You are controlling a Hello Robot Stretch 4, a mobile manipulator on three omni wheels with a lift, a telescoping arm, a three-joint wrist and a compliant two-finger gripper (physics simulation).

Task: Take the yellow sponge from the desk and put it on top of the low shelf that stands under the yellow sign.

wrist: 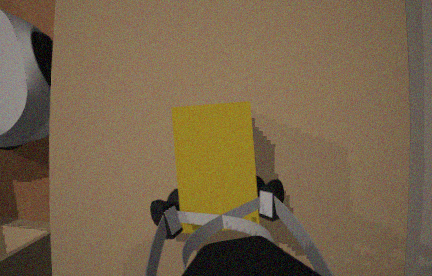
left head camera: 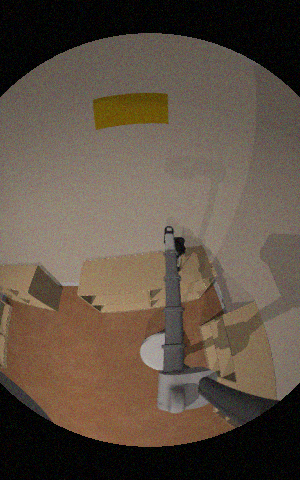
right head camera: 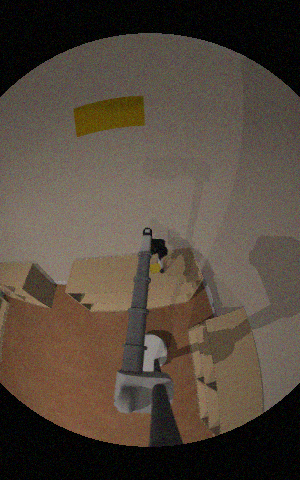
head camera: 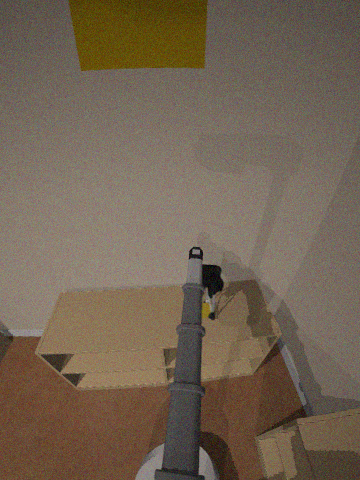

Labels:
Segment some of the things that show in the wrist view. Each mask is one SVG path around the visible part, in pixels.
The gripper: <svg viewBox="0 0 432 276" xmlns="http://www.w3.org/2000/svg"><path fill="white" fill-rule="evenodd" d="M314 240L293 213L283 204L284 188L279 179L271 180L265 184L256 175L258 197L222 215L180 211L178 189L170 193L167 201L155 200L151 203L151 217L157 226L157 230L151 243L144 276L157 276L165 239L174 239L183 231L181 222L202 225L189 236L183 246L182 262L184 273L182 276L334 276ZM252 235L250 237L214 242L203 246L186 269L192 252L204 240L222 228ZM243 217L259 210L259 216L270 221L281 219L302 247L314 270L276 246L270 233L264 227L250 220L243 219Z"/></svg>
A yellow sponge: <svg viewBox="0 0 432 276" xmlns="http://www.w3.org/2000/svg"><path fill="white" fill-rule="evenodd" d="M181 222L182 233L193 233L202 226ZM259 210L243 217L243 219L260 225ZM250 101L171 107L180 211L222 215L258 197Z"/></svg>

